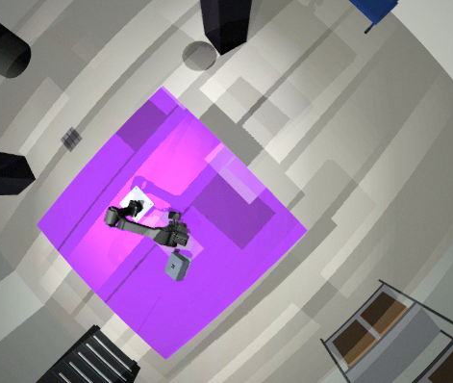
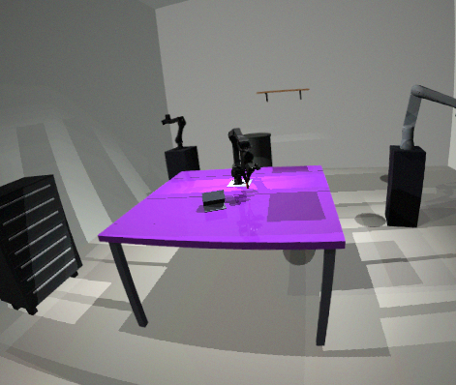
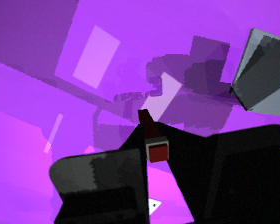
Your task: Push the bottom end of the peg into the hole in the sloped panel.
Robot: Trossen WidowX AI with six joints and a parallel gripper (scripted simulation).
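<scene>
The grey sloped panel lies 20 cm ahead of my gripper tip, 15 cm to the right of it and 4 cm below it. The rest, counted from my gripper tip: red peg (2 cm above).
</scene>
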